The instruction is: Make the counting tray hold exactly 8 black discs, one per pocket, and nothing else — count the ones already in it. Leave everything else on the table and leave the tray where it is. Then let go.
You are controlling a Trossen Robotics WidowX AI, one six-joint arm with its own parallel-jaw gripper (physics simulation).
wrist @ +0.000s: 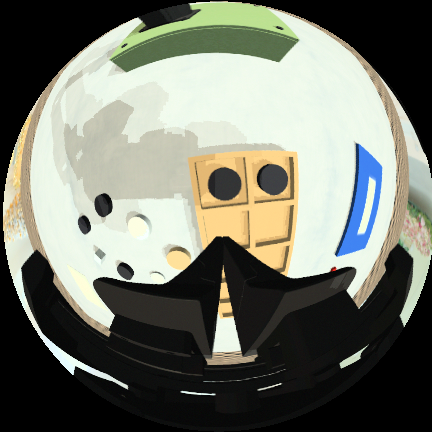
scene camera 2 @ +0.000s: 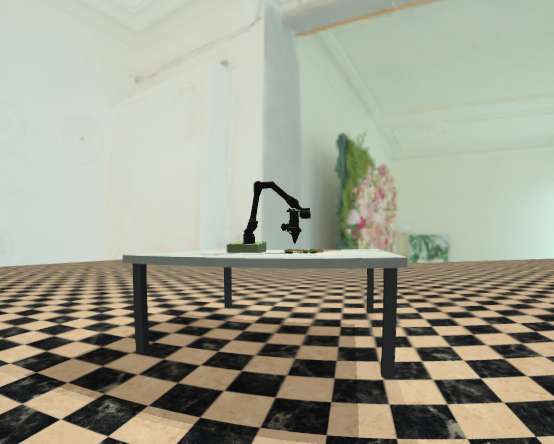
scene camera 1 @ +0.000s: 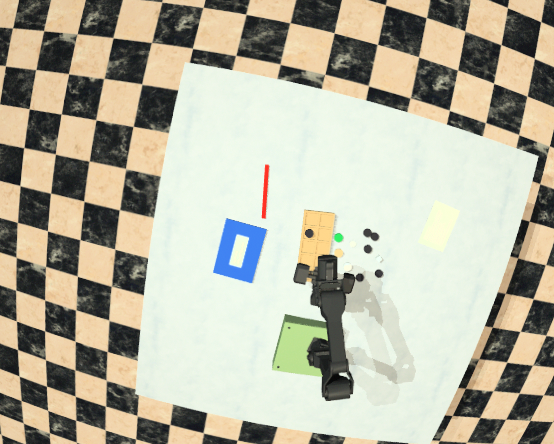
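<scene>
The wooden counting tray (scene camera 1: 316, 211) (wrist: 295, 220) has two columns of pockets. Two black discs (wrist: 224, 183) (wrist: 272, 179) lie side by side in the pockets of its end row nearest the arm's base. A third black disc (scene camera 1: 309, 233) lies in the left column, second row from the far end, in scene camera 1. Loose black discs (scene camera 1: 367, 232) (scene camera 1: 374, 236) (scene camera 1: 368, 249) (scene camera 1: 379, 273) (scene camera 1: 359, 277) lie on the table right of the tray. My gripper (scene camera 2: 295, 242) (wrist: 221, 241) is shut and empty, above the tray. It hides some pockets in the wrist view.
A green disc (scene camera 1: 338, 237), a tan disc (scene camera 1: 339, 253) (wrist: 178, 258), white discs (scene camera 1: 353, 244) (scene camera 1: 348, 267) and a small pale cube (scene camera 1: 379, 258) lie right of the tray. A blue frame (scene camera 1: 221, 250) and red bar (scene camera 1: 265, 191) are left; a yellow sheet (scene camera 1: 439, 226) is right.
</scene>
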